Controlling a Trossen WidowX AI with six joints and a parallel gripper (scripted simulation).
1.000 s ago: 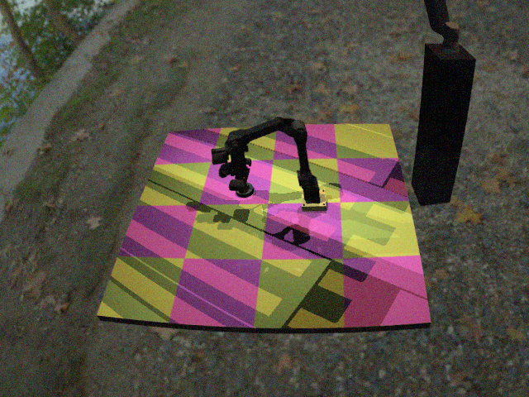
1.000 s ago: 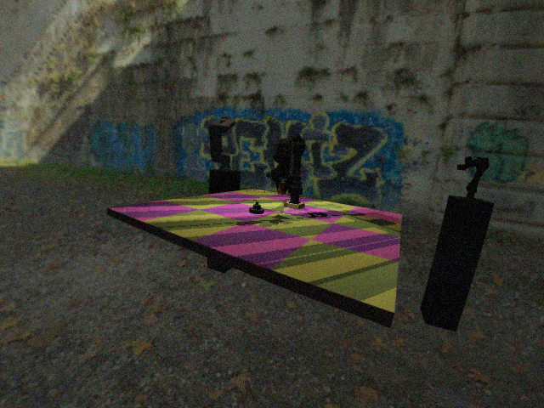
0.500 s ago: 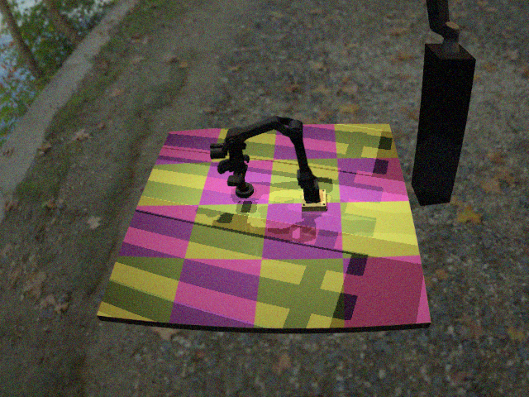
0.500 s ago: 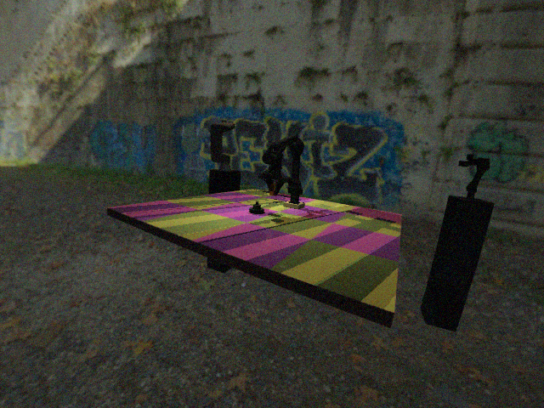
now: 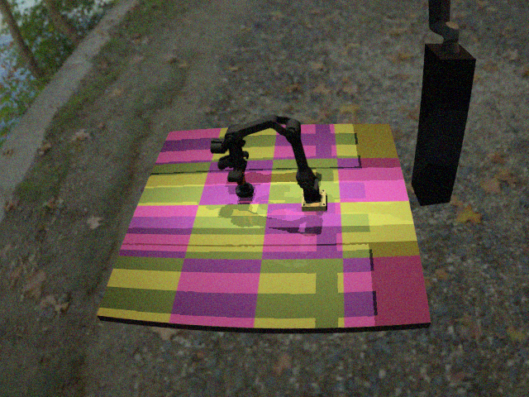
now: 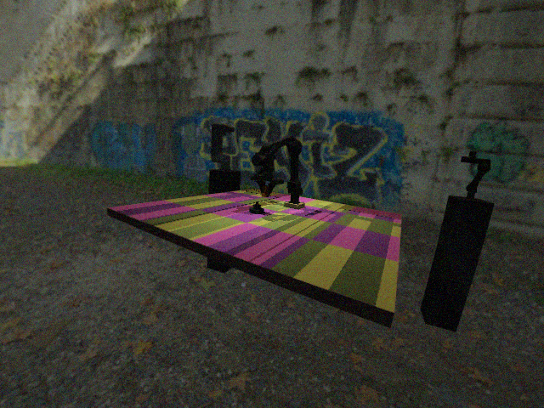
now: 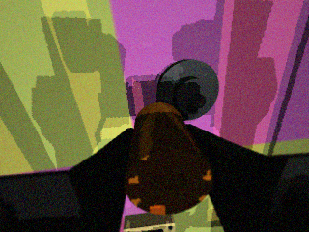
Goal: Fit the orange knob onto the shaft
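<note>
My gripper tip is now 80 mm above the pedestal and 50 mm to the left of it. Round my gripper tip: orange knob: 20 mm above.
</note>
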